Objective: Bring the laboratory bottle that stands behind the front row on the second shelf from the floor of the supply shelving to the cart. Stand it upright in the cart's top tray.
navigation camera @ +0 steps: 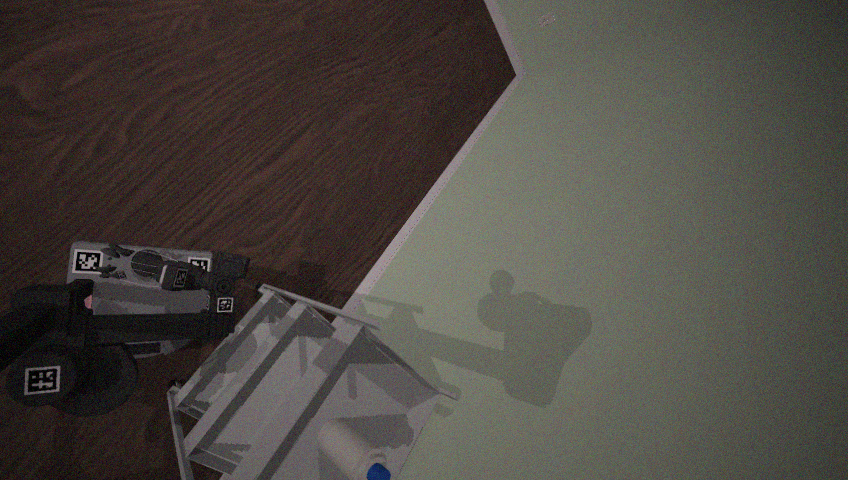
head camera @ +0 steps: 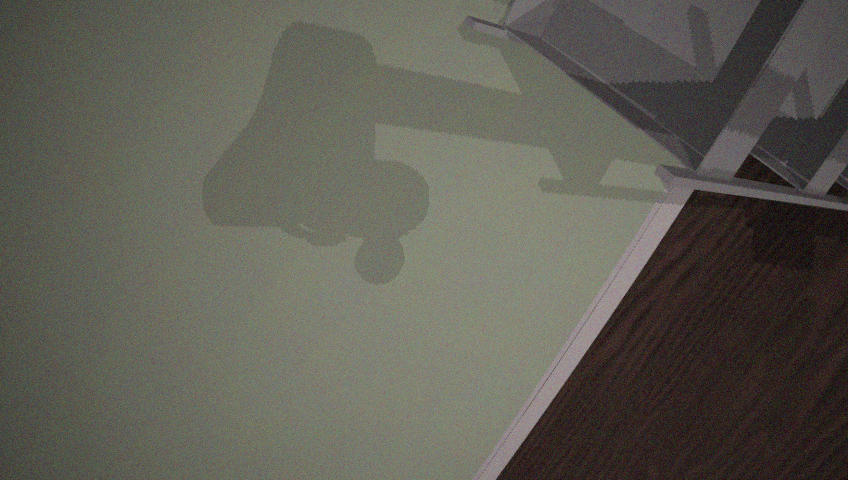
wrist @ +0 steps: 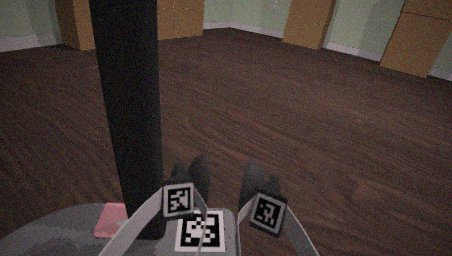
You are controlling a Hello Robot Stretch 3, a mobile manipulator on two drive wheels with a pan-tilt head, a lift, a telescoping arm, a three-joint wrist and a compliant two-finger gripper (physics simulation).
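Seen in the pictures: gripper, between the fingertips: (navigation camera: 99, 258); robot's base, origin of its link: (navigation camera: 147, 261).
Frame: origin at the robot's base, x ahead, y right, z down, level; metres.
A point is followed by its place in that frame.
Note:
The white bottle (navigation camera: 348, 447) @(z -0.761, x -0.295, y 0.319 m) with a blue cap stands, as it appears, upright in the top tray of the grey cart (navigation camera: 321, 307) @(z -0.555, x -0.062, y 0.352 m) (head camera: 728, 148) @(z -0.705, x -0.092, y 0.337 m). Its cap end is at the bottom edge of the navigation view, and the bottle does not show in the head view. My gripper (wrist: 226, 174) @(z -0.292, x 0.015, y -0.095 m) is open, with no thing between its fingers. In the navigation view it is folded back over my base, to the left of the cart and apart from it. The supply shelving does not show.
The black mast (wrist: 130, 110) rises close to the left of the gripper. My base (navigation camera: 133, 246) @(z -0.147, x 0.047, y -0.037 m) stands beside the cart. A pale green wall (head camera: 297, 356) @(z -0.797, x 0.181, y 1.025 m) (navigation camera: 654, 148) @(z -1.118, x 0.544, y 1.305 m) is close behind the cart. Brown cabinets (wrist: 307, 22) (wrist: 417, 40) stand along the far wall.

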